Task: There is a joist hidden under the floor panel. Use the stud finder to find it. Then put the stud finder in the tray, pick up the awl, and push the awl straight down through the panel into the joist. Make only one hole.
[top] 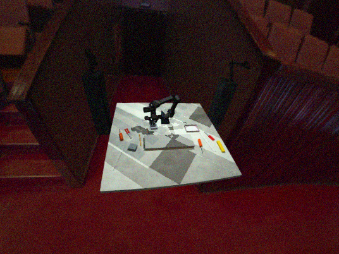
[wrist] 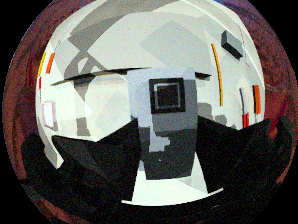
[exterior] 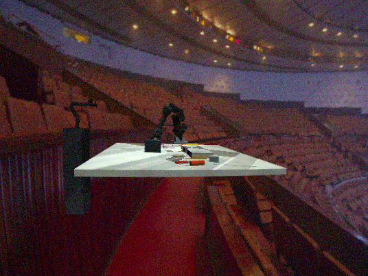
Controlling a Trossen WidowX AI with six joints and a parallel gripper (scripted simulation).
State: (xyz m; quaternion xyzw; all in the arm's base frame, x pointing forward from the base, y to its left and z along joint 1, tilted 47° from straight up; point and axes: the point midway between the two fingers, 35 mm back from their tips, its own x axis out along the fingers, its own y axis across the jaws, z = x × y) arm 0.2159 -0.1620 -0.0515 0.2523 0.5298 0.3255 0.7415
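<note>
My gripper tip is 14 cm to the left of the thin orange tool, 12 cm short of it and 12 cm above it. Also, from my gripper tip: tray (48 cm to the left, 11 cm below, 10 cm behind); stud finder (2 cm above, 1 cm ahead); grey block (24 cm ahead, 20 cm to the right, 11 cm below).
</note>
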